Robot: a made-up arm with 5 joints. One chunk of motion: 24 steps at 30 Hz.
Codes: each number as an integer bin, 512 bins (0 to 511) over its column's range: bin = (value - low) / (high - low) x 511, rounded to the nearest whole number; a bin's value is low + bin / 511 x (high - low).
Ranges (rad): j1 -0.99..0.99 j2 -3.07..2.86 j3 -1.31..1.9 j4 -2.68..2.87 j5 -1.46..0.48
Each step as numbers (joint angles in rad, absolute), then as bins.
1 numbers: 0.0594 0.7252 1.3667 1.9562 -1.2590
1 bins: 271 327 426 427 53
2 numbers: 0.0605 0.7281 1.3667 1.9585 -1.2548
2 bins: 271 327 426 427 54
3 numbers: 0.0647 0.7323 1.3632 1.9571 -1.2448
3 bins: 272 328 426 427 57
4 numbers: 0.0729 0.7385 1.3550 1.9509 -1.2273
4 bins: 274 328 424 426 61
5 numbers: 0.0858 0.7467 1.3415 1.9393 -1.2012
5 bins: 278 329 422 425 68
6 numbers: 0.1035 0.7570 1.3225 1.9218 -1.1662
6 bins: 282 330 419 424 77
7 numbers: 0.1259 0.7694 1.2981 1.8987 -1.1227
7 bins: 288 331 415 422 89
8 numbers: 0.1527 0.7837 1.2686 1.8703 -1.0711
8 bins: 295 332 410 419 102
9 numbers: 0.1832 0.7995 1.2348 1.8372 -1.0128
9 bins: 303 333 405 416 118
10 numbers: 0.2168 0.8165 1.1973 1.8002 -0.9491
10 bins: 311 335 399 413 135
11 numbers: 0.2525 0.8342 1.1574 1.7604 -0.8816
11 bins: 321 336 393 409 152
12 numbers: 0.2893 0.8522 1.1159 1.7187 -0.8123
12 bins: 330 338 386 405 171
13 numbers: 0.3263 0.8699 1.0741 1.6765 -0.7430
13 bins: 340 340 380 401 189
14 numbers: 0.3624 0.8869 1.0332 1.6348 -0.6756
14 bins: 349 341 373 397 207
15 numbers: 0.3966 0.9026 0.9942 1.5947 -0.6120
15 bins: 358 342 367 394 223
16 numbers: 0.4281 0.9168 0.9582 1.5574 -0.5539
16 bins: 366 344 361 390 239
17 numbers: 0.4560 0.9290 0.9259 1.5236 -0.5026
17 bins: 373 345 356 387 252
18 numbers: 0.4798 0.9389 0.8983 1.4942 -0.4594
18 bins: 379 345 352 384 264
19 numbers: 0.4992 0.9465 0.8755 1.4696 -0.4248
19 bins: 384 346 348 382 273
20 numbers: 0.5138 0.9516 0.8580 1.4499 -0.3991
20 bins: 388 347 345 380 279
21 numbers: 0.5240 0.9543 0.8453 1.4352 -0.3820
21 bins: 391 347 343 379 284
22 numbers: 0.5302 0.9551 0.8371 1.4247 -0.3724
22 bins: 392 347 342 378 286
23 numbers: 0.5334 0.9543 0.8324 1.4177 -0.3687
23 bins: 393 347 341 377 287
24 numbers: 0.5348 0.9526 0.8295 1.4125 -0.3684
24 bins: 394 347 341 377 288
